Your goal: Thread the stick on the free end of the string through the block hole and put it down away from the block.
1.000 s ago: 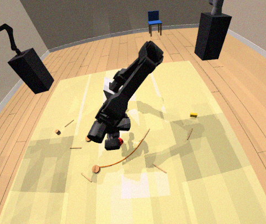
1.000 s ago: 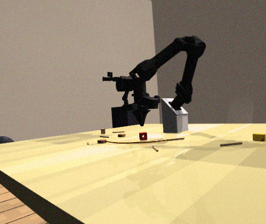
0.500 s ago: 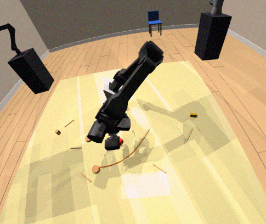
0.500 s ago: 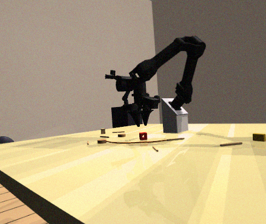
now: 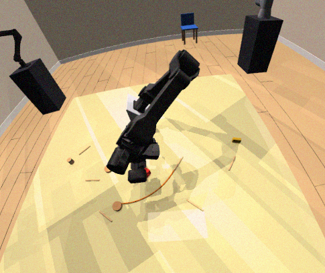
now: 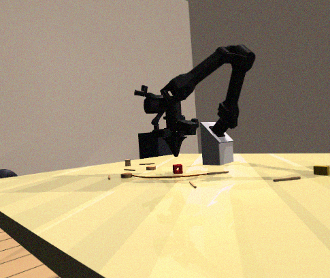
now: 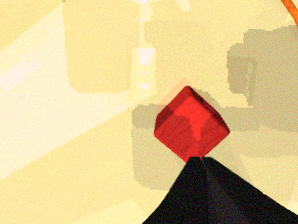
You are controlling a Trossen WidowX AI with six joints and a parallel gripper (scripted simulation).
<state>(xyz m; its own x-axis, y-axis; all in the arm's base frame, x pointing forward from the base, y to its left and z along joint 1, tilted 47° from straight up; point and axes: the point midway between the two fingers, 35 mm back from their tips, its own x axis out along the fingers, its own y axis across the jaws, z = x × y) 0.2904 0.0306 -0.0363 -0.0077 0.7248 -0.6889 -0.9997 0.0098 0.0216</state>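
The red block is 40 mm below my gripper tip. From my gripper tip the other things lie so: thin wooden stick 140 mm to the left, 60 mm below, 20 mm behind; then round wooden button 130 mm to the right, 130 mm ahead, 50 mm below; then small cylinder 410 mm to the right, 120 mm behind, 40 mm below.
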